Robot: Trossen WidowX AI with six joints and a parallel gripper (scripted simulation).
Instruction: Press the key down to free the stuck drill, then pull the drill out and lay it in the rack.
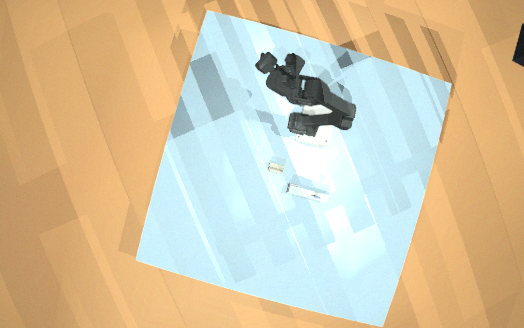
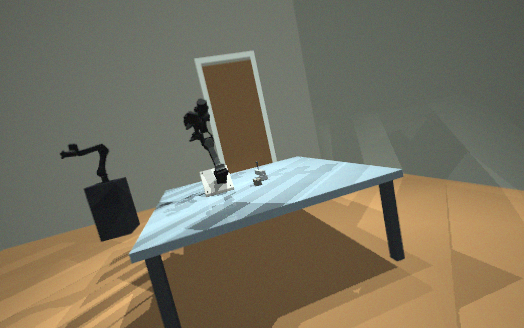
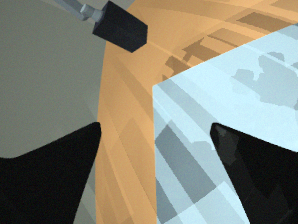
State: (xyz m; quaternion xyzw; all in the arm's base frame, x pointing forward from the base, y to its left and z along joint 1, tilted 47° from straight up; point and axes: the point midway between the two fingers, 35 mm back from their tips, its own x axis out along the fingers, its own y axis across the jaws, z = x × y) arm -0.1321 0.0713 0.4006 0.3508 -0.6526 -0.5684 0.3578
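Right now the dark stub is 390 mm to the left of my gripper tip, 390 mm ahead of it and 310 mm below it. The rest, counted from my gripper tip: pale grey holder block 390 mm ahead, 370 mm below, 350 mm to the left; drill 390 mm ahead, 360 mm below, 330 mm to the left.
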